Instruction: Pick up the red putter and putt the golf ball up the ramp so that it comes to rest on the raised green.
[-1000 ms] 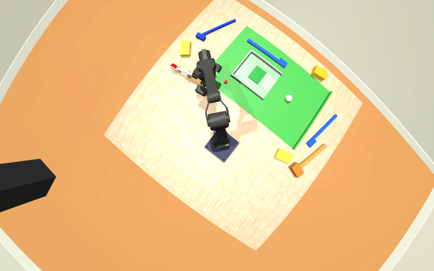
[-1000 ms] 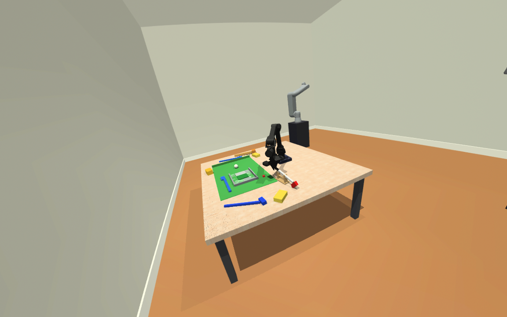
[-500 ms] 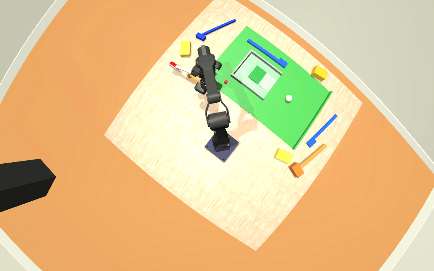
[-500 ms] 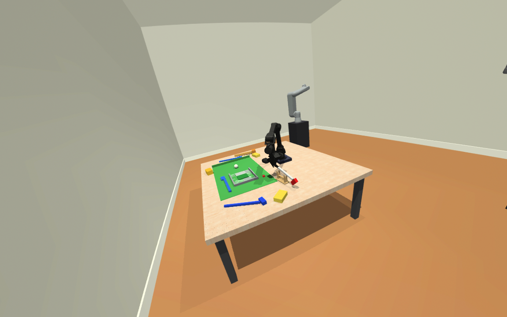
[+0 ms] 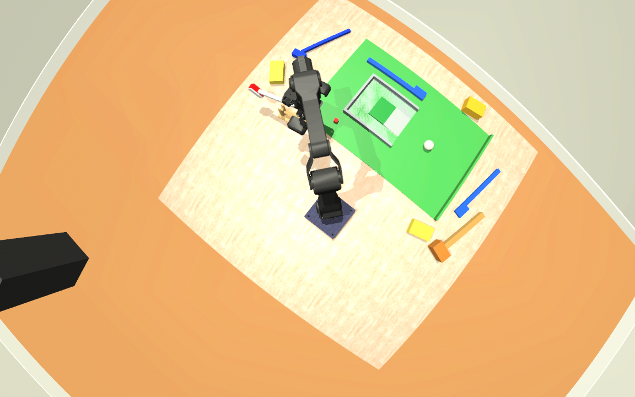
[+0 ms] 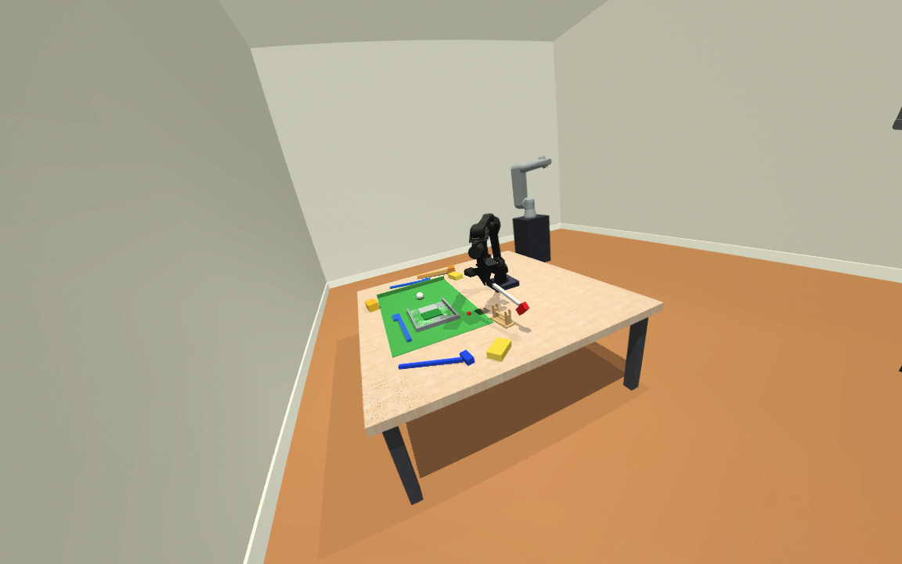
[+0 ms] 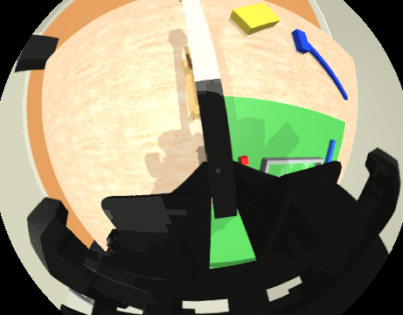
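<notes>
Now: the red putter 2 cm behind my gripper tip, 13 cm to the left of it and 1 cm below it. Also, from my gripper tip: white golf ball (25 cm ahead, 43 cm to the right, 14 cm below); wooden stand (2 cm behind, 9 cm to the left, 12 cm below); small red cube (9 cm ahead, 6 cm to the right, 15 cm below).
</notes>
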